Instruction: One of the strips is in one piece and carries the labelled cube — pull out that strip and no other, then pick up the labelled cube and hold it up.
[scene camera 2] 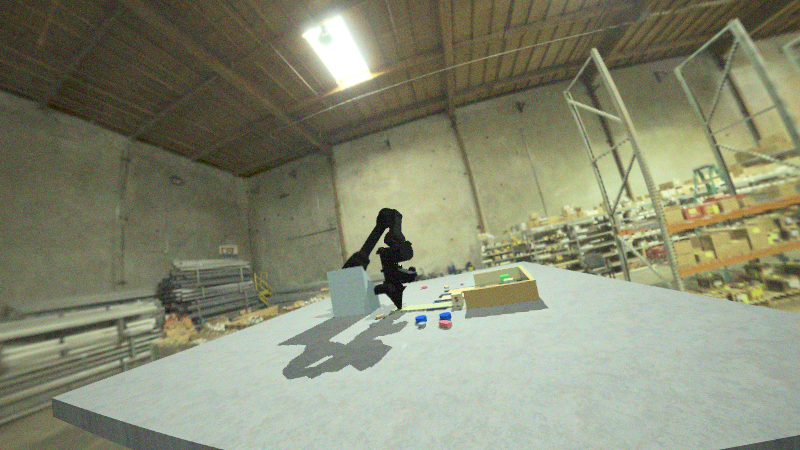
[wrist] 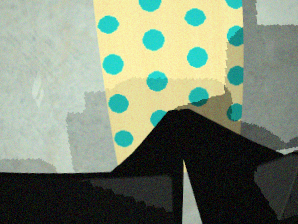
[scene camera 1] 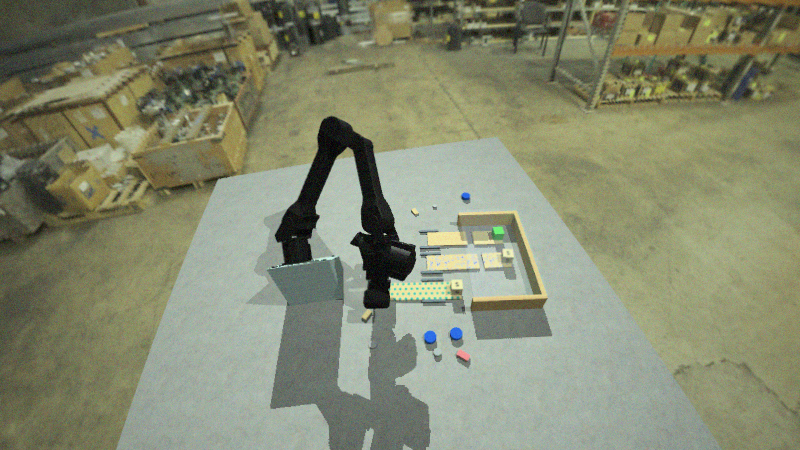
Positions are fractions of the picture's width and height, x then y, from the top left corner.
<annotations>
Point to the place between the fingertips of my gripper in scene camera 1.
0.48,0.65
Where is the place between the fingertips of my gripper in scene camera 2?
0.50,0.69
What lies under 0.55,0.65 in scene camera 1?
A dotted strip.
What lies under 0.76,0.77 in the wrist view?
My gripper.
</annotations>
